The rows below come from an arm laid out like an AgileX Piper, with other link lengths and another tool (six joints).
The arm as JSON. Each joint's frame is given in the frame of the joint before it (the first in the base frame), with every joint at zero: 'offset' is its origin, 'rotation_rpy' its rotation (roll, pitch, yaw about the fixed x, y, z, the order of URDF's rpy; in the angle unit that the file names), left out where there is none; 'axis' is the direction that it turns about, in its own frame. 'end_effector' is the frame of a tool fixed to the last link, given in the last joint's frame.
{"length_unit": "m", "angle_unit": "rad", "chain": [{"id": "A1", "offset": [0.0, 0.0, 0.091], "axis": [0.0, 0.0, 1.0]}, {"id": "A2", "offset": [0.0, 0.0, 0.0], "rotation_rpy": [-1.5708, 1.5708, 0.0], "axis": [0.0, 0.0, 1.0]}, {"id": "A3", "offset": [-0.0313, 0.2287, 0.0], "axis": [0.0, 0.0, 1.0]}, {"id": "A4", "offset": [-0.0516, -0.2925, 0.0], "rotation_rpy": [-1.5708, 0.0, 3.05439], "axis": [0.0, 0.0, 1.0]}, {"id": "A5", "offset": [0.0, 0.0, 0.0], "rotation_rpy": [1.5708, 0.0, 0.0], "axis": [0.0, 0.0, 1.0]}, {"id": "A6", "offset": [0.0, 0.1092, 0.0], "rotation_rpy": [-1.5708, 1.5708, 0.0], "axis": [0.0, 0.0, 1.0]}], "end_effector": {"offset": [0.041, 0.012, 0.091], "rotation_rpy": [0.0, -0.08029, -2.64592]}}
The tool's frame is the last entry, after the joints.
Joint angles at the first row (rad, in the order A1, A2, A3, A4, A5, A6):
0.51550, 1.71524, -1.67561, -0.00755, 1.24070, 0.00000
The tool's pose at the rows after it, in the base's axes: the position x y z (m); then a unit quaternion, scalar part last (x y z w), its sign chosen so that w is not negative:
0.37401, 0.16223, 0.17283, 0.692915, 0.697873, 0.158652, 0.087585
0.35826, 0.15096, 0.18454, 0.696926, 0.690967, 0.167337, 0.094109
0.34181, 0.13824, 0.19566, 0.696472, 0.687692, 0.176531, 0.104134
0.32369, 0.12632, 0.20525, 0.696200, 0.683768, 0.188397, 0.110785
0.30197, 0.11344, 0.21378, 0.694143, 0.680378, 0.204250, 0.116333
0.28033, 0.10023, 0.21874, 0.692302, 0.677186, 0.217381, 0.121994
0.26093, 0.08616, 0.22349, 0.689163, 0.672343, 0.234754, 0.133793
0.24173, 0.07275, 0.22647, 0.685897, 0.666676, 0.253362, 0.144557
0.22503, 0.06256, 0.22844, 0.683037, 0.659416, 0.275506, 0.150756
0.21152, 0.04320, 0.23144, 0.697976, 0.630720, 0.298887, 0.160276
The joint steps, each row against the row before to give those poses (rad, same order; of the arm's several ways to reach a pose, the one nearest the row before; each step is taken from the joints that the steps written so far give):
0.00001, -0.07951, 0.06358, -0.00402, 0.00001, 0.00001
-0.00002, -0.09415, 0.07123, -0.01156, 0.00189, 0.01610
-0.00001, -0.10128, 0.07566, -0.01562, 0.00201, 0.00433
0.00002, -0.10666, 0.07765, -0.00779, 0.00192, 0.00437
-0.00001, -0.12675, 0.09062, -0.00256, 0.00171, -0.00001
0.00000, -0.12426, 0.08773, -0.00420, 0.00730, 0.00000
0.00002, -0.12710, 0.08432, -0.01399, 0.00153, 0.00002
-0.00003, -0.12846, 0.08023, -0.01139, 0.00477, -0.00004
-0.00277, -0.11788, 0.06789, 0.00000, 0.00153, 0.00001
-0.06223, -0.11564, 0.05570, 0.01397, 0.00246, -0.00002

